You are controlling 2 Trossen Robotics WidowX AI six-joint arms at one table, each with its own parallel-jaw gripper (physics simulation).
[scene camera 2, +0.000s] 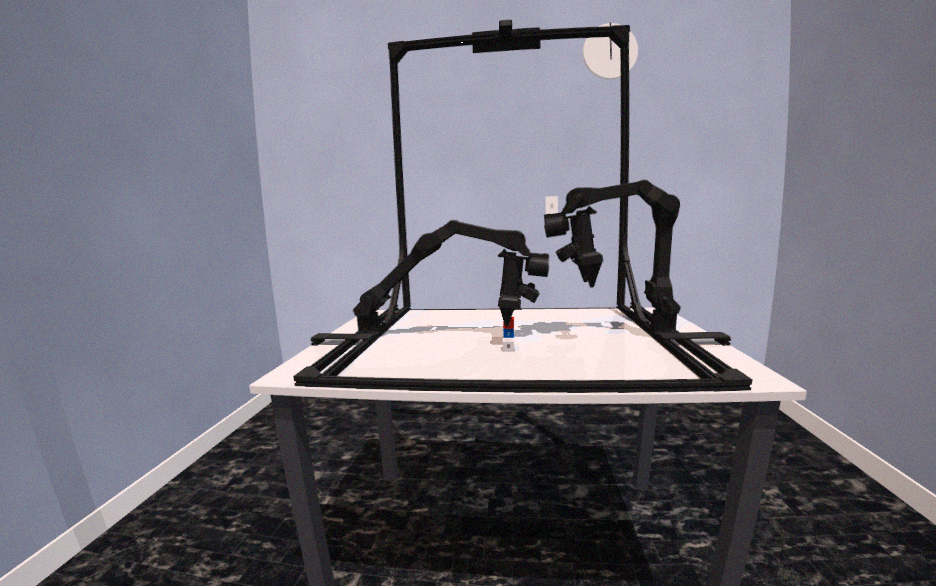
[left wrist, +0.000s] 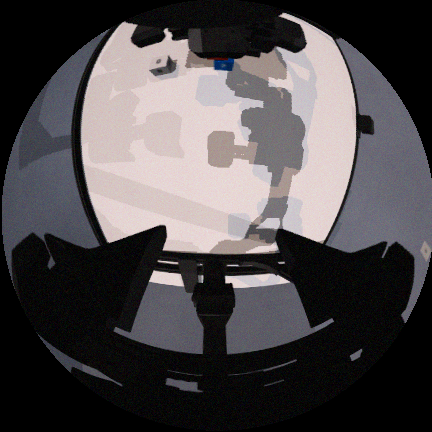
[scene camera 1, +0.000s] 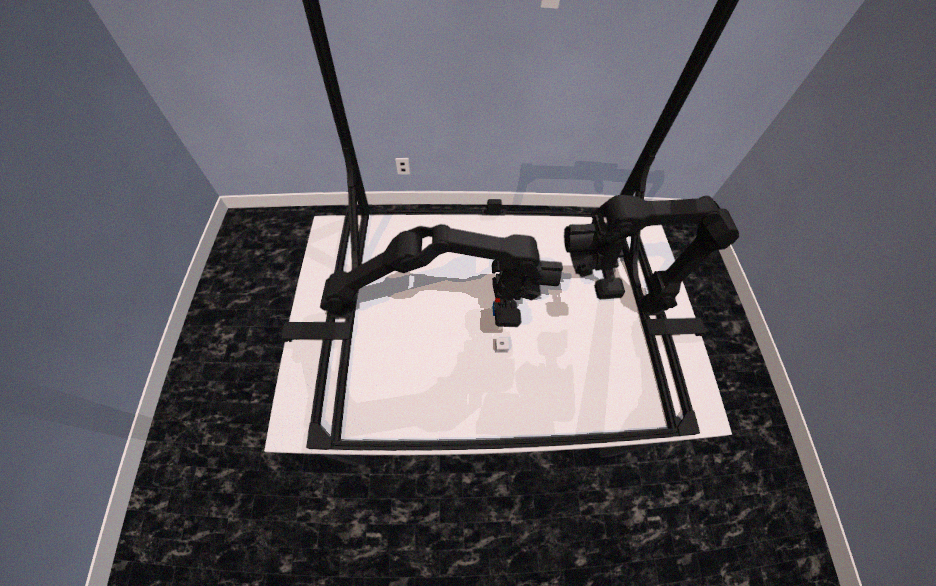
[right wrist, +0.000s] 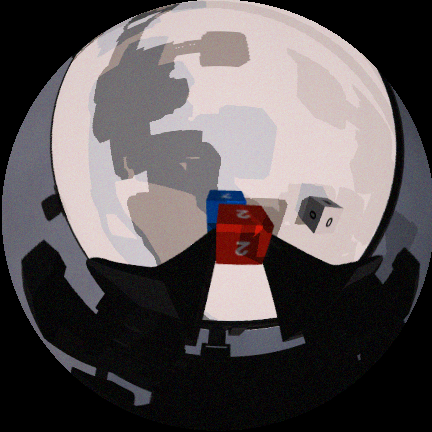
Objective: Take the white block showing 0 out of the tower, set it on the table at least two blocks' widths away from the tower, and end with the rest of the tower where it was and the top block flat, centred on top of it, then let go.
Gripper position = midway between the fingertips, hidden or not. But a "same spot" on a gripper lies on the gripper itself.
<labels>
my left gripper: scene camera 2; left wrist 222, 232; scene camera 1; not seen in the right wrist view (out of frame)
my right gripper: scene camera 2 506, 324; left wrist; scene camera 1 498, 306; right wrist
same spot on my left gripper: (scene camera 1: 610, 287) = (scene camera 2: 588, 253)
same spot on my right gripper: (left wrist: 177, 33) = (right wrist: 374, 283)
</labels>
